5 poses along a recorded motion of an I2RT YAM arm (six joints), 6.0 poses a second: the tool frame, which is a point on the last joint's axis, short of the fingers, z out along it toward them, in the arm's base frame.
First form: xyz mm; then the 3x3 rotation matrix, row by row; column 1 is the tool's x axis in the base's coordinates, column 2 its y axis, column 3 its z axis. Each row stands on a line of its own.
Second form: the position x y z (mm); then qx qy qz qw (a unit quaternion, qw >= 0). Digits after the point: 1 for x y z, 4 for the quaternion.
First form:
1:
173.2 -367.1 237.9
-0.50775 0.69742 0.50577
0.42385 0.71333 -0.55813
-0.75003 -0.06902 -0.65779
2:
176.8 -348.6 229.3
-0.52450 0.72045 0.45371
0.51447 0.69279 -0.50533
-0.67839 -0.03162 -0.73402
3:
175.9 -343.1 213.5
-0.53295 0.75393 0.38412
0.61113 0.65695 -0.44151
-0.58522 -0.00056 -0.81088
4:
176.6 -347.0 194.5
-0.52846 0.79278 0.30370
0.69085 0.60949 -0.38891
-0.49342 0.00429 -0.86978
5:
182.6 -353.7 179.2
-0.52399 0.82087 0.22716
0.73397 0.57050 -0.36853
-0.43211 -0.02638 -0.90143
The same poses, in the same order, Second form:
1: 173.2 -367.1 237.9 0.3304 0.8484 -0.1848 0.3701
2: 176.8 -348.6 229.3 0.3594 0.8590 -0.1563 0.3295
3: 175.9 -343.1 213.5 0.3940 0.8661 -0.1276 0.2798
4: 176.6 -347.0 194.5 0.4277 0.8671 -0.1109 0.2298
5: 182.6 -353.7 179.2 0.4491 0.8654 -0.1141 0.1904
